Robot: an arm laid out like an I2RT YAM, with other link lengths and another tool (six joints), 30 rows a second.
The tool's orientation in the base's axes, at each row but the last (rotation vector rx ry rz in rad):
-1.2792 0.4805 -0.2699
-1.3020 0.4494 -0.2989
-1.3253 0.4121 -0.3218
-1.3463 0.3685 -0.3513
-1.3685 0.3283 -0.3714
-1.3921 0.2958 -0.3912
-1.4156 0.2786 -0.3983
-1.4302 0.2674 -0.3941
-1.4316 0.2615 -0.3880
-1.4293 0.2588 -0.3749
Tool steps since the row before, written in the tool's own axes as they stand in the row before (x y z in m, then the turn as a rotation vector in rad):
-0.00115 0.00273 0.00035 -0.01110 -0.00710 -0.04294
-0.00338 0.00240 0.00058 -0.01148 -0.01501 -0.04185
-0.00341 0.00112 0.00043 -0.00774 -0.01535 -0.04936
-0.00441 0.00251 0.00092 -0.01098 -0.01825 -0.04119
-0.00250 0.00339 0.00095 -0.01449 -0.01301 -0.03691
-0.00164 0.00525 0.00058 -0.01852 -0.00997 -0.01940
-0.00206 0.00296 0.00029 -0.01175 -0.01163 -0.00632
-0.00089 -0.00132 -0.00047 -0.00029 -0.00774 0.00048
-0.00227 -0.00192 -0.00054 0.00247 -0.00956 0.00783
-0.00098 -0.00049 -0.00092 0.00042 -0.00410 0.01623
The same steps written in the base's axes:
-0.00102 0.00157 -0.00232 -0.03004 -0.03339 0.00002
-0.00278 0.00263 -0.00170 -0.02955 -0.03423 0.00796
-0.00282 0.00216 -0.00065 -0.02974 -0.04249 0.00647
-0.00343 0.00326 -0.00205 -0.02903 -0.03445 0.01099
-0.00161 0.00248 -0.00315 -0.02997 -0.02828 0.00661
-0.00074 0.00192 -0.00513 -0.02585 -0.01053 0.00627
-0.00143 0.00146 -0.00298 -0.01444 -0.00187 0.01006
-0.00114 -0.00017 0.00120 -0.00087 -0.00016 0.00771
-0.00248 0.00027 0.00171 0.00442 0.00520 0.01060
-0.00131 -0.00049 0.00032 0.00637 0.01420 0.00617

